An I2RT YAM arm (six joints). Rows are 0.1 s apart.
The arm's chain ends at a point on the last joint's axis. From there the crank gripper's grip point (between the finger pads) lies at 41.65 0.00 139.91 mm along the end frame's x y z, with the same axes.
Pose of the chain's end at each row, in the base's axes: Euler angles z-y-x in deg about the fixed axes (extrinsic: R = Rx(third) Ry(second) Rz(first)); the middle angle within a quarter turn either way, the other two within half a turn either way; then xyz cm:
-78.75 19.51 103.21 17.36 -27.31 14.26
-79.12 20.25 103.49 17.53 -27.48 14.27
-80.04 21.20 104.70 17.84 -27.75 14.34
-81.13 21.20 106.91 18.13 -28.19 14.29
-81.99 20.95 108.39 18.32 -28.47 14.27
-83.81 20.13 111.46 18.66 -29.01 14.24
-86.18 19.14 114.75 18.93 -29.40 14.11
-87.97 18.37 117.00 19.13 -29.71 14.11
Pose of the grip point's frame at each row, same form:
-78.75 19.51 103.21 22.80 -38.95 7.33
-79.12 20.25 103.49 23.11 -39.03 7.29
-80.04 21.20 104.70 23.57 -39.07 7.13
-81.13 21.20 106.91 23.79 -39.25 6.63
-81.99 20.95 108.39 23.86 -39.37 6.30
-83.81 20.13 111.46 23.90 -39.58 5.64
-86.18 19.14 114.75 23.78 -39.58 4.84
-87.97 18.37 117.00 23.68 -39.61 4.39

